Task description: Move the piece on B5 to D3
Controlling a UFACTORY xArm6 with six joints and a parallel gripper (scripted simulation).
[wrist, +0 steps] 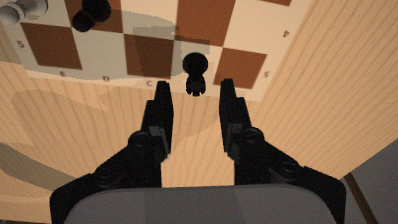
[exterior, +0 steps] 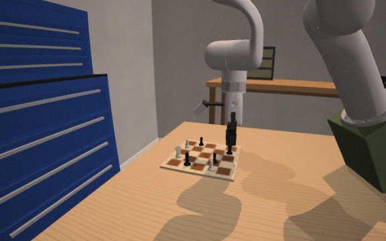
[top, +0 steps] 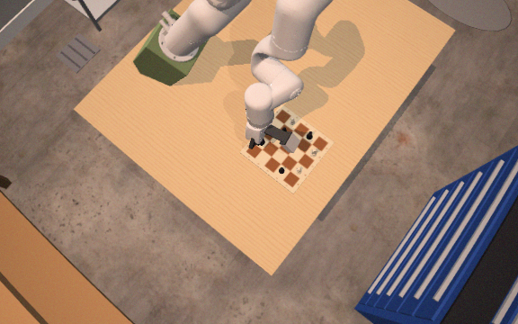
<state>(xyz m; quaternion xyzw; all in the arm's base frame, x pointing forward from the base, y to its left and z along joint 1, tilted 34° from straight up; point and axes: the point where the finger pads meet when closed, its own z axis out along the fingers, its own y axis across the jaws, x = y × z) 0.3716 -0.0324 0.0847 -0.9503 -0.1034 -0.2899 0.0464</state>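
Now: the black pawn 40 mm below my hand. From my hand the other things lie so: chessboard (70 mm ahead, 60 mm below, 40 mm to the left).
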